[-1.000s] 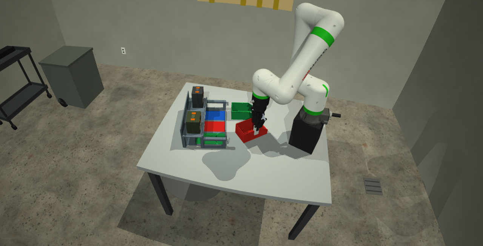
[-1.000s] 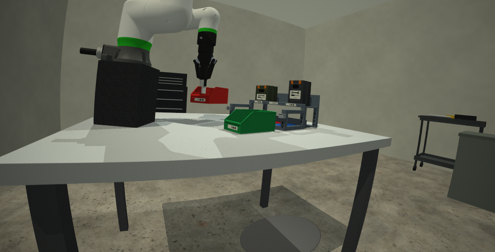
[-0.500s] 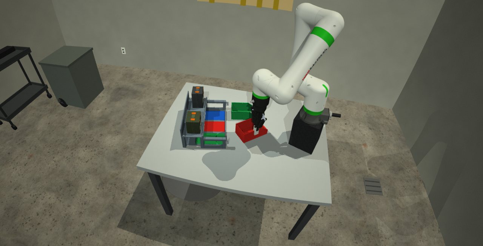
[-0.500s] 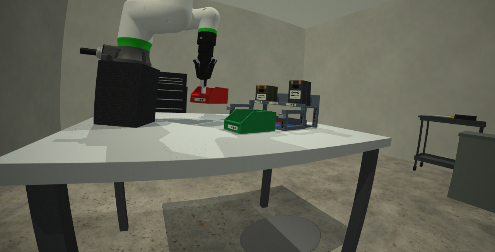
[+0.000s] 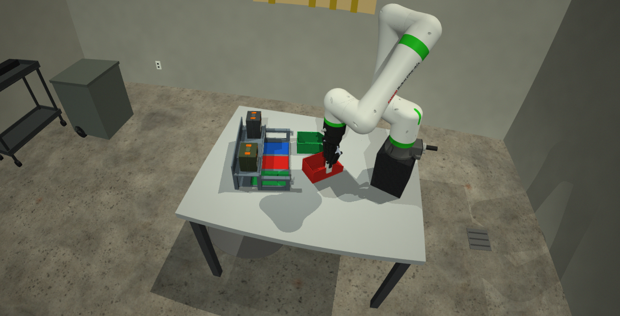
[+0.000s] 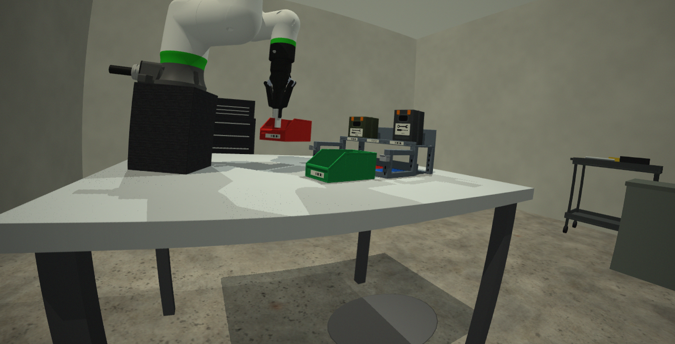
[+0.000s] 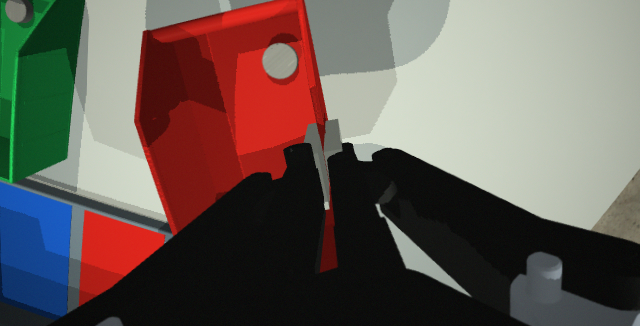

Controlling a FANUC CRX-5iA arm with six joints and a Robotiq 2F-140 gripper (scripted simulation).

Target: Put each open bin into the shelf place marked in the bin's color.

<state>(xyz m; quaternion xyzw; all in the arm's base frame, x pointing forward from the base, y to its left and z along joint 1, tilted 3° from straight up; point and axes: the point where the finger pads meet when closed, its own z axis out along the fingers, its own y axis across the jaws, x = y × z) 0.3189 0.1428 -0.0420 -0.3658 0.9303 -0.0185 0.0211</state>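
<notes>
My hand is 30 mm short of the red bin, 40 mm to the left of it and 40 mm above it. From my hand the other things lie so: green bin (130 mm ahead, 280 mm to the right, 120 mm below).
</notes>
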